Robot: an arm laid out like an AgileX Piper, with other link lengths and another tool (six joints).
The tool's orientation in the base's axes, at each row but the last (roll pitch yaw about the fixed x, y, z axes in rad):
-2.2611 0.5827 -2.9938
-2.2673 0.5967 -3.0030
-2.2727 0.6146 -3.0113
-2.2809 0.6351 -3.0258
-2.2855 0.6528 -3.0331
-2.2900 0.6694 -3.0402
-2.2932 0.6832 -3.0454
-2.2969 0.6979 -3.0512
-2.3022 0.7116 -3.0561
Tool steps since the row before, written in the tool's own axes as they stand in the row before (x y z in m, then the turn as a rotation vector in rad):
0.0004 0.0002 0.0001 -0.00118 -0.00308 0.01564
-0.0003 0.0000 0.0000 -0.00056 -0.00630 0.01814
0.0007 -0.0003 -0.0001 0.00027 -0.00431 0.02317
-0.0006 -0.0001 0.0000 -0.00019 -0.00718 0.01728
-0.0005 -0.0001 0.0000 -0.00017 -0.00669 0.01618
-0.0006 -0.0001 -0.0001 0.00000 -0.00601 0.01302
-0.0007 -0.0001 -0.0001 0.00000 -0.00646 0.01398
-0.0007 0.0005 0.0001 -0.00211 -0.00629 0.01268
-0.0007 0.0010 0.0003 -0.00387 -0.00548 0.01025
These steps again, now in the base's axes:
-0.0002 0.0000 -0.0004 0.00717 -0.01311 -0.00568
0.0002 0.0000 0.0002 0.00673 -0.01719 -0.00531
-0.0007 -0.0002 -0.0002 0.00911 -0.01946 -0.00969
0.0004 0.0000 0.0004 0.00564 -0.01725 -0.00457
0.0004 0.0000 0.0004 0.00528 -0.01613 -0.00431
0.0004 0.0000 0.0005 0.00390 -0.01343 -0.00318
0.0005 0.0001 0.0006 0.00418 -0.01442 -0.00341
0.0008 0.0003 0.0001 0.00522 -0.01324 -0.00149
0.0011 0.0005 -0.0003 0.00568 -0.01084 0.00043

